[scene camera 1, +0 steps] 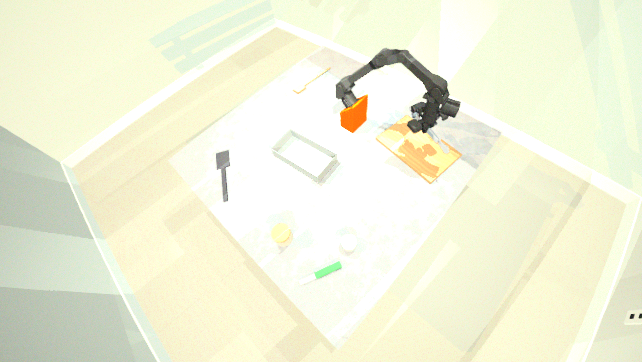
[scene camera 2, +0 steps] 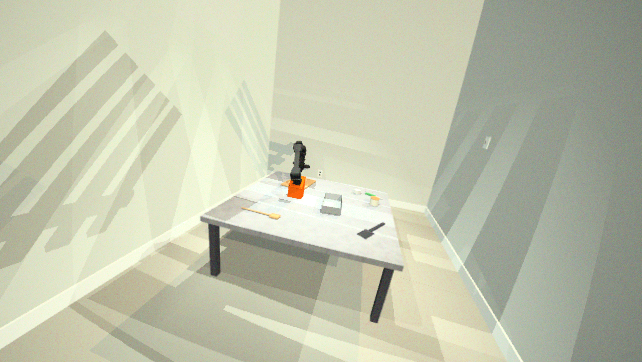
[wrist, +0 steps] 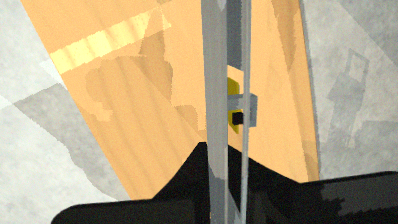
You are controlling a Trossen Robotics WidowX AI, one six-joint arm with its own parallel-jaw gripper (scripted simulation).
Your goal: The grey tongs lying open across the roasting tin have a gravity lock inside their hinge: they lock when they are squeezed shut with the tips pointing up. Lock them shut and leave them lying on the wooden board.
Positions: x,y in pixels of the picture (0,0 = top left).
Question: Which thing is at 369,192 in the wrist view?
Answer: My gripper.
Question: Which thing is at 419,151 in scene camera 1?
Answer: A wooden board.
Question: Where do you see a wooden board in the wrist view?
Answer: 138,80
